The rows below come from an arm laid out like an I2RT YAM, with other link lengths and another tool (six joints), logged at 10 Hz.
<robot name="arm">
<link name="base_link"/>
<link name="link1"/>
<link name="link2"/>
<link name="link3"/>
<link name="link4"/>
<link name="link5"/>
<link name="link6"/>
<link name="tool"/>
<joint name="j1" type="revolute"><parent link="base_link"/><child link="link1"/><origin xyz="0 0 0.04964"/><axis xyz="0 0 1"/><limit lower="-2.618" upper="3.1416"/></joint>
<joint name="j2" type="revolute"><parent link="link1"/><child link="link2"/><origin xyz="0.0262 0.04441 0.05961"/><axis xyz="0 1 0"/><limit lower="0" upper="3.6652"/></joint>
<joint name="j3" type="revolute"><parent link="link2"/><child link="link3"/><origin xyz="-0.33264 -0.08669 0"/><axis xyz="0 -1 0"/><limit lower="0" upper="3.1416"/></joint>
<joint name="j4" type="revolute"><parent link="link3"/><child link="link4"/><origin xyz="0.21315 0.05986 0.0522"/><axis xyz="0 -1 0"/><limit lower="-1.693" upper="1.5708"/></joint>
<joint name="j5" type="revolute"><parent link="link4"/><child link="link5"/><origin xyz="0.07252 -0.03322 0.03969"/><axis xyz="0 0 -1"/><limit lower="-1.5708" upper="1.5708"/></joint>
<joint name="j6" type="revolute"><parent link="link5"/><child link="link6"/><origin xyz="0.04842 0 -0.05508"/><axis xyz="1 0 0"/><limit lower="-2.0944" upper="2.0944"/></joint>
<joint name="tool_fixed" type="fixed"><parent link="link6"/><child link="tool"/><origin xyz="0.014 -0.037 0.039" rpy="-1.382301 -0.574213 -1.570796"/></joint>
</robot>
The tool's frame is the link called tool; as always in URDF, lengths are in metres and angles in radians.
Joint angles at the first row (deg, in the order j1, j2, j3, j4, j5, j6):
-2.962, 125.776, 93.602, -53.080, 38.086, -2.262
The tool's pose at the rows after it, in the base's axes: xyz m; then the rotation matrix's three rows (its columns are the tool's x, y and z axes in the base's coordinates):
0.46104 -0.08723 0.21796; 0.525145 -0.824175 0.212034; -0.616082 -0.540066 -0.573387; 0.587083 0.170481 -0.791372
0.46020 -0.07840 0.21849; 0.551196 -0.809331 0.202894; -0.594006 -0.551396 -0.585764; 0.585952 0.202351 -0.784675
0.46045 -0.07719 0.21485; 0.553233 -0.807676 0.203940; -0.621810 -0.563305 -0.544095; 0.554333 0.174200 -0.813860
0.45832 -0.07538 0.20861; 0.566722 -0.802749 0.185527; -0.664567 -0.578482 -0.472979; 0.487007 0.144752 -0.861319
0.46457 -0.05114 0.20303; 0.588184 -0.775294 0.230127; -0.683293 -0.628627 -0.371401; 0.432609 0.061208 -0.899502
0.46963 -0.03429 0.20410; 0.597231 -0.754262 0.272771; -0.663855 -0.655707 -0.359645; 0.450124 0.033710 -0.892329
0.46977 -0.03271 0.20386; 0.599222 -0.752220 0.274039; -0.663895 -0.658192 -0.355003; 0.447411 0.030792 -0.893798
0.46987 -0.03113 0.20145; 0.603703 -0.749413 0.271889; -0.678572 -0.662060 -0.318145; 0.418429 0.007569 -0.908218
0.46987 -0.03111 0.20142; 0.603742 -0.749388 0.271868; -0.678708 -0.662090 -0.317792; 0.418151 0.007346 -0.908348
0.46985 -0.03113 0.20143; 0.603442 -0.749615 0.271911; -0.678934 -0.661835 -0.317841; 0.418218 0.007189 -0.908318
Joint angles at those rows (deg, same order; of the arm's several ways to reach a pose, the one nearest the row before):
-0.448, 125.754, 93.975, -53.692, 41.605, -2.174
0.710, 125.754, 93.951, -55.133, 42.785, -2.153
0.710, 125.775, 93.952, -55.112, 39.834, -2.153
0.645, 125.775, 93.951, -56.402, 34.982, -2.131
3.202, 125.776, 93.953, -54.654, 29.103, -2.174
5.235, 125.776, 93.952, -52.752, 29.059, -2.153
5.410, 125.776, 93.951, -52.729, 28.818, -2.131
5.409, 125.776, 93.954, -52.731, 26.523, -2.153
5.410, 125.777, 93.953, -52.730, 26.502, -2.153
5.409, 125.775, 93.951, -52.729, 26.502, -2.131

